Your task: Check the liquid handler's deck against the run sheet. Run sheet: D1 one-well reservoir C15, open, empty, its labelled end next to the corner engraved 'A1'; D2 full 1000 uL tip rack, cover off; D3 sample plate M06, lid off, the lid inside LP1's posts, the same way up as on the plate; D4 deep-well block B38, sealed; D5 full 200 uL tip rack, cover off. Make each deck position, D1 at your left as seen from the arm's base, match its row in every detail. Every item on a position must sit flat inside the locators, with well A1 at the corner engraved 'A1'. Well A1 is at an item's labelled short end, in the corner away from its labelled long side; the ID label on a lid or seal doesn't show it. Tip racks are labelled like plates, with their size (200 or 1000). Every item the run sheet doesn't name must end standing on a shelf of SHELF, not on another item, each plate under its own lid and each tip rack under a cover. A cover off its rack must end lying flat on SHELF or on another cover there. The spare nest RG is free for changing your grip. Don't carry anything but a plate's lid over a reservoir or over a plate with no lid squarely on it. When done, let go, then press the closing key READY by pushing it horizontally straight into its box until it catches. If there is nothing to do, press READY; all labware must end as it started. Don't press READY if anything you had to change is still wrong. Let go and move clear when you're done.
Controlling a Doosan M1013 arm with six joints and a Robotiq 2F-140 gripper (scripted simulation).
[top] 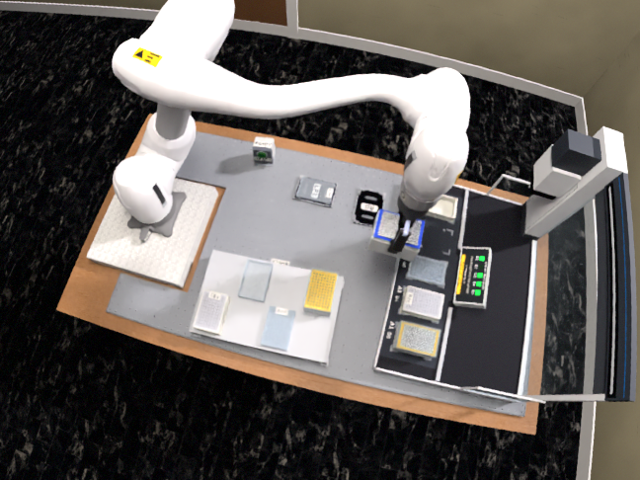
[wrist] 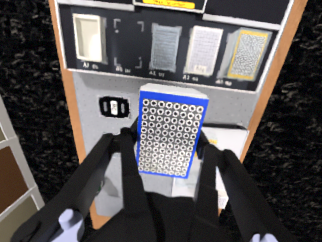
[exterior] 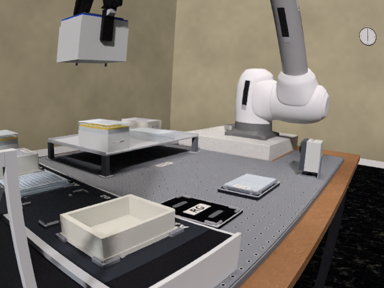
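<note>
The white reservoir lies 180 mm ahead of my hand, 270 mm to the left of it and 290 mm below it. Round my hand: blue-rimmed tip rack (10 mm behind, 10 mm to the right); then RG nest (70 mm behind, 230 mm to the left, 350 mm below); then clear plate (160 mm ahead, 20 mm to the left, 290 mm below).
</note>
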